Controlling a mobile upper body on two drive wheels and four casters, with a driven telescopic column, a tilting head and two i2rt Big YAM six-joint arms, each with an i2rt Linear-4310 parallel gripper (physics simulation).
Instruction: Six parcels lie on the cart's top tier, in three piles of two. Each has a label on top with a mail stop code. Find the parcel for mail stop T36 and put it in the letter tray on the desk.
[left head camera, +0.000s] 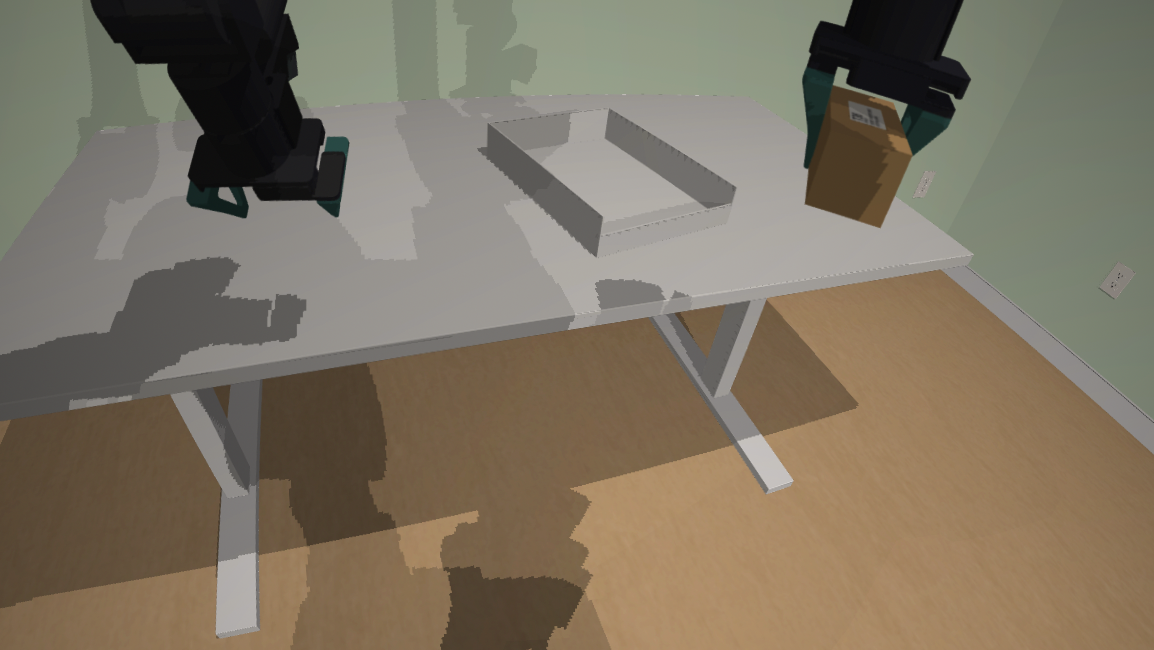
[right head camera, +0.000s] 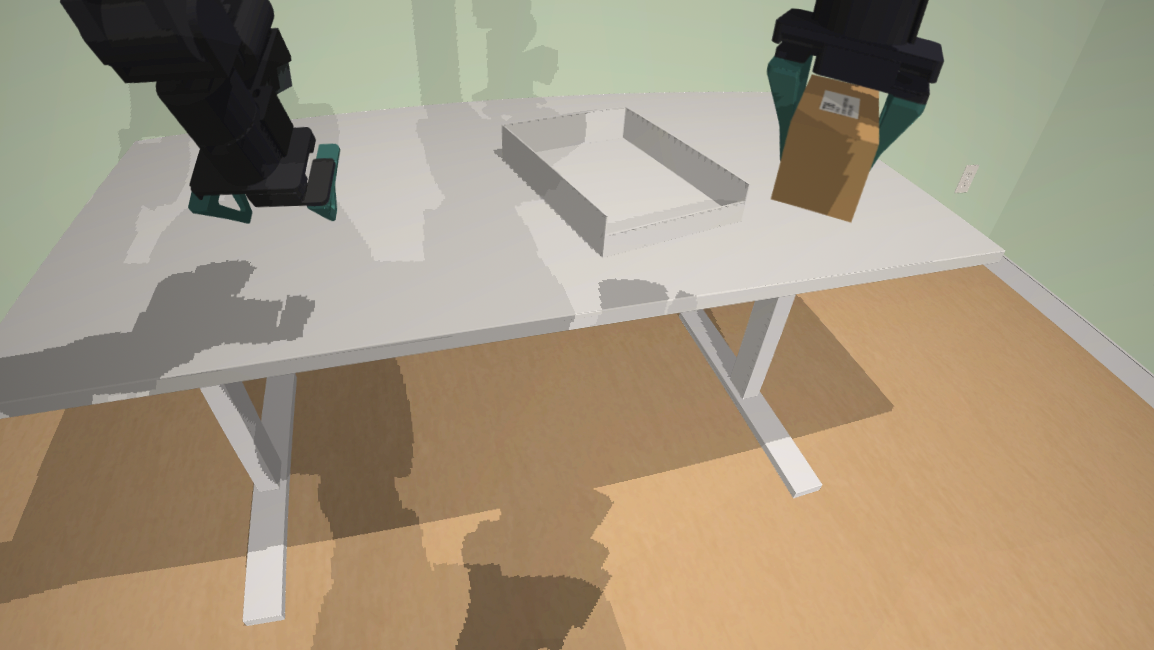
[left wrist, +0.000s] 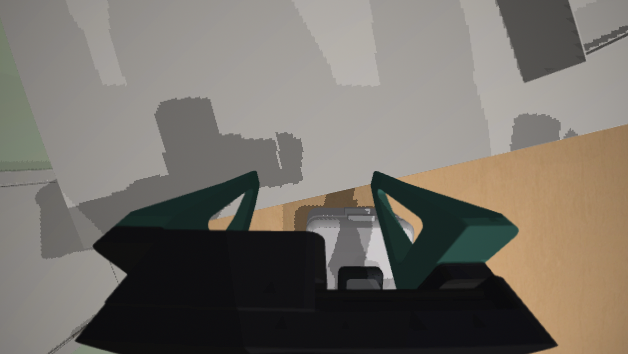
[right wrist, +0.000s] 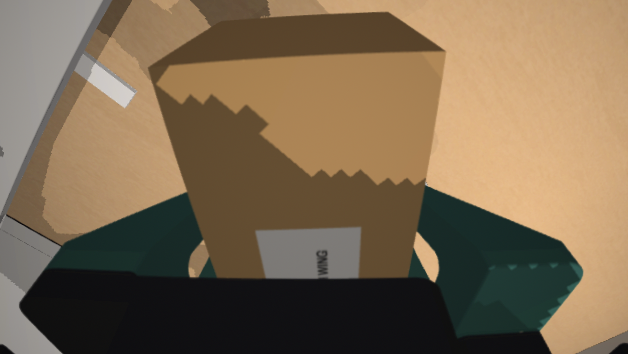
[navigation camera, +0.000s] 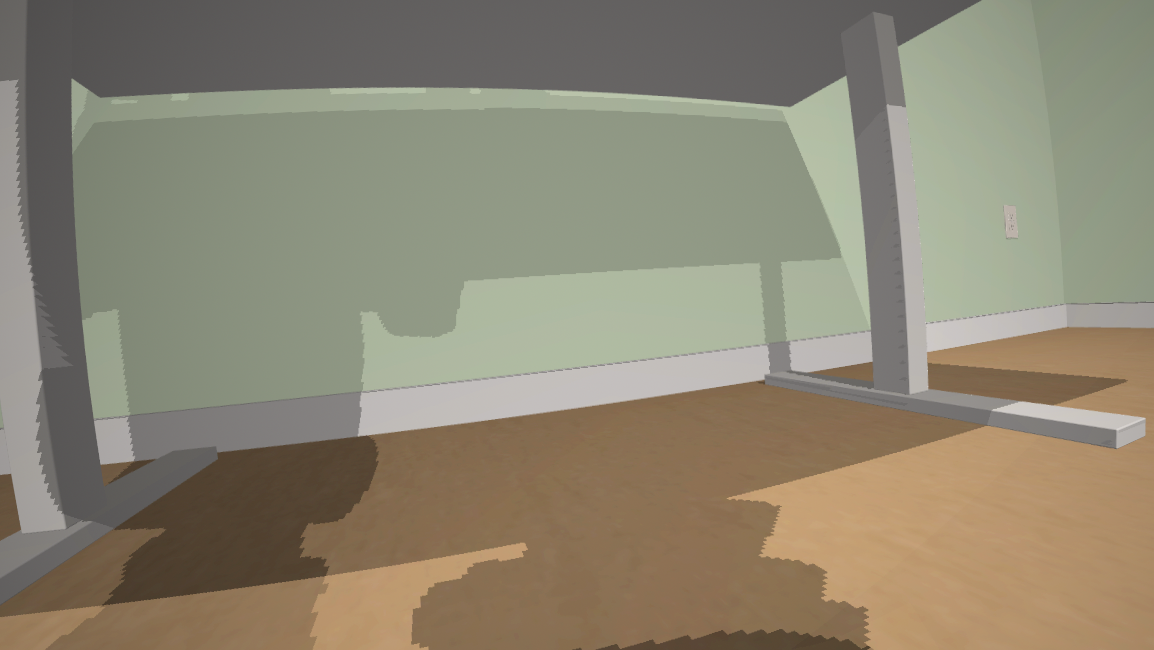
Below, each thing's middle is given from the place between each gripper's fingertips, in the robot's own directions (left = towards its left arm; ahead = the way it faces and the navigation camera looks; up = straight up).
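Grey letter tray (right head camera: 620, 181): my left gripper 350 mm short of it, 380 mm to the left of it, 110 mm above it.
Grey letter tray again: my right hand 50 cm short of it, 7 cm to the right of it, 24 cm above it.
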